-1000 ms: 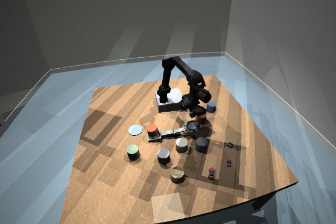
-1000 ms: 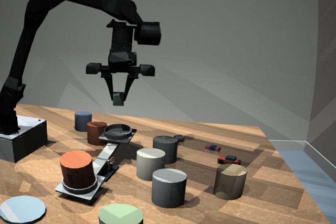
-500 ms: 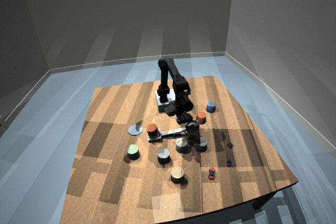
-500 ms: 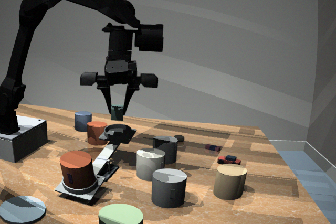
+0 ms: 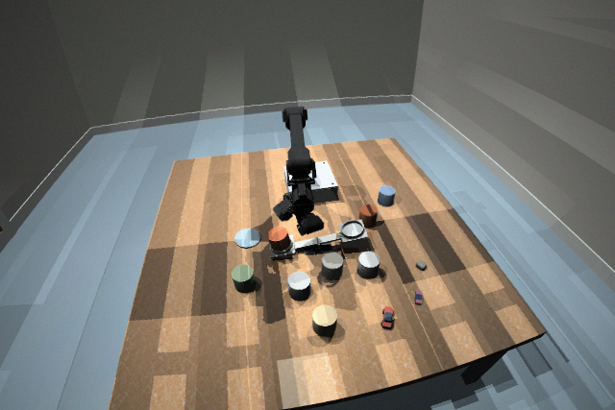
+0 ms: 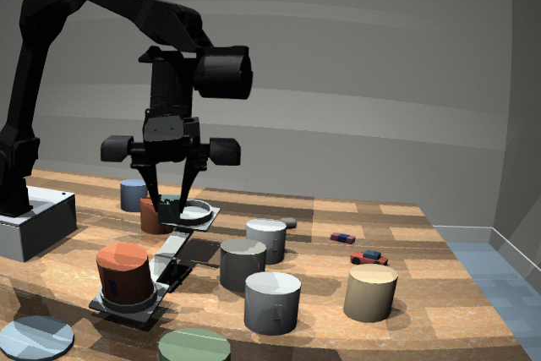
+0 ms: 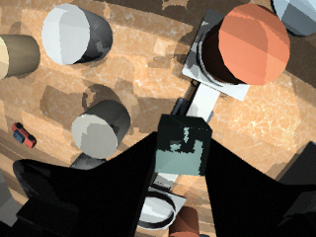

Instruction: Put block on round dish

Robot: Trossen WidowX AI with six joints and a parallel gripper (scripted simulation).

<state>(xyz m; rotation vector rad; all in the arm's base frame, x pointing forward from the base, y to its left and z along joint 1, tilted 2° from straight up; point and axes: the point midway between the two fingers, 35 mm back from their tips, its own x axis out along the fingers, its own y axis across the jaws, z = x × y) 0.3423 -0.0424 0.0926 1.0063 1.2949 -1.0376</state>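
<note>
Now: the pale blue round dish 200 mm to the right of my gripper tip, 130 mm below it and 120 mm behind it. The rest, counted from my gripper tip: teal block: 10 mm above; green cup: 210 mm to the right, 90 mm below, 70 mm ahead; cream cup: 110 mm ahead, 90 mm below, 70 mm to the left.
</note>
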